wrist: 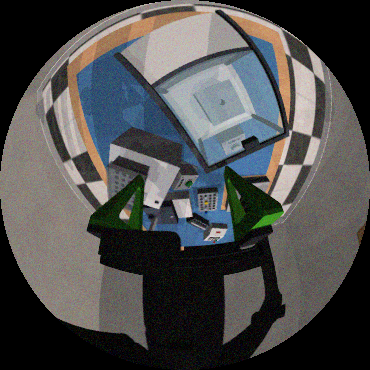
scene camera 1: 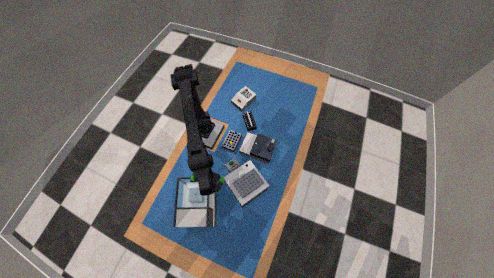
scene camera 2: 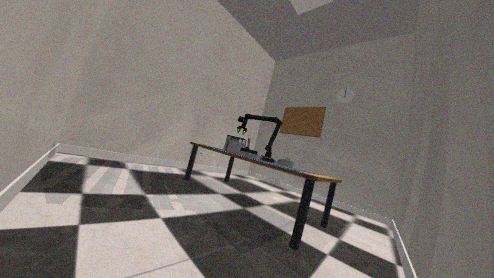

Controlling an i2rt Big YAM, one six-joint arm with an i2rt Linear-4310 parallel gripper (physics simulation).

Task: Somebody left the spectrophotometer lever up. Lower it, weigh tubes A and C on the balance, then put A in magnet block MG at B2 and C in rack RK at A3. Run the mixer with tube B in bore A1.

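Where they show: gripper, between the fingertips: point(wrist: 181, 173) point(scene camera 2: 240, 134); arm's base, origin of its link: point(scene camera 1: 205, 129).
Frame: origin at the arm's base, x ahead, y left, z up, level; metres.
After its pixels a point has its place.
My gripper point(scene camera 1: 207, 180) @(x 0.244, y -0.345, z 0.224 m) point(scene camera 2: 242, 131) @(x 0.244, y -0.345, z 0.224 m) point(wrist: 181, 173) @(x 0.244, y -0.345, z 0.224 m) is open and empty, high above the table near the balance. The glass-walled balance point(scene camera 1: 195, 217) @(x 0.236, y -0.509, z 0.168 m) point(wrist: 186, 134) @(x 0.235, y -0.372, z 0.177 m) stands below it; its pan point(wrist: 220, 102) shows through the glass. The dark and white spectrophotometer point(scene camera 1: 262, 147) @(x 0.397, y 0.002, z 0.044 m) point(wrist: 168, 212) @(x 0.358, y -0.016, z 0.044 m) has a lever point(scene camera 1: 272, 143) @(x 0.449, y 0.000, z 0.155 m) point(wrist: 154, 220) @(x 0.424, y 0.004, z 0.072 m) that appears raised. The small rack point(scene camera 1: 232, 140) @(x 0.202, y -0.030, z 0.019 m) point(wrist: 207, 199) @(x 0.195, y -0.033, z 0.003 m) shows yellow and blue spots, probably tube caps; their letters are unreadable. The dark narrow block point(scene camera 1: 249, 120) @(x 0.246, y 0.167, z 0.010 m) point(wrist: 199, 221) @(x 0.232, y 0.151, z 0.001 m) looks like the magnet block. The large white unit with a grey bored block point(scene camera 1: 248, 183) @(x 0.408, y -0.256, z 0.154 m) point(wrist: 126, 181) @(x 0.374, y -0.288, z 0.154 m) appears to be the mixer.
A small box with a green button point(scene camera 1: 231, 164) @(x 0.264, y -0.166, z 0.036 m) point(wrist: 187, 179) @(x 0.258, y -0.175, z 0.032 m) stands beside the large white unit. A white device with red and green marks point(scene camera 1: 243, 97) @(x 0.141, y 0.318, z 0.026 m) point(wrist: 216, 232) @(x 0.130, y 0.287, z 0.017 m) stands beyond the dark block. The arm's base plate point(scene camera 1: 215, 134) @(x 0.077, y -0.010, z 0.002 m) is at the table edge beside the rack.
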